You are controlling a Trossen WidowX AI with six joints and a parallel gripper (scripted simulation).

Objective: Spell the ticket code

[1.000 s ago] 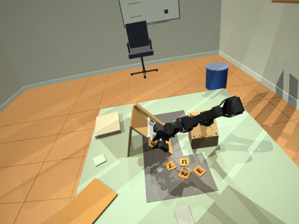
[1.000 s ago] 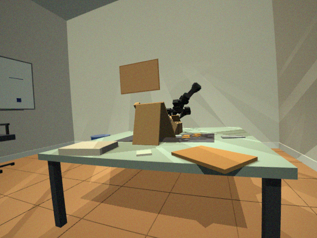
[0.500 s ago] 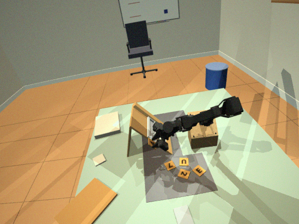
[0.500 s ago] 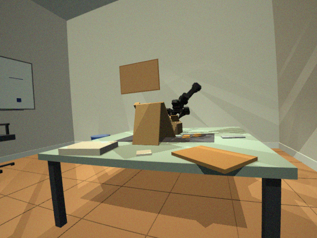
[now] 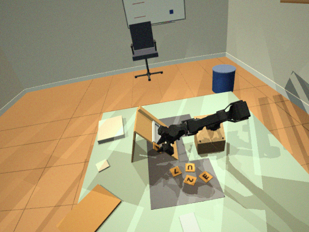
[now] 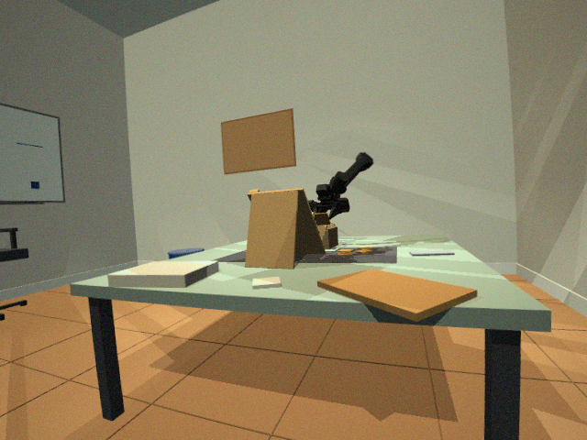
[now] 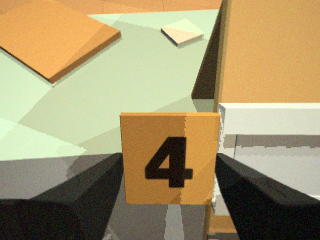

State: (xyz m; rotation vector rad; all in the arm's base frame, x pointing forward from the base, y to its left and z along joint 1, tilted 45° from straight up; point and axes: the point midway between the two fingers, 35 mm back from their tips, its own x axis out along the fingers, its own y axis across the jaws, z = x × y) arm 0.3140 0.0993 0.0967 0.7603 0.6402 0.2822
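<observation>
My gripper tip is 6 cm past the white ticket, 11 cm to the left of it and 9 cm above it. The rest, counted from my gripper tip: orange panel: 39 cm ahead, 29 cm to the left, 15 cm below; grey mat: 14 cm behind, 12 cm to the right, 16 cm below; grey slab: 13 cm behind, 39 cm to the left, 16 cm below.
</observation>
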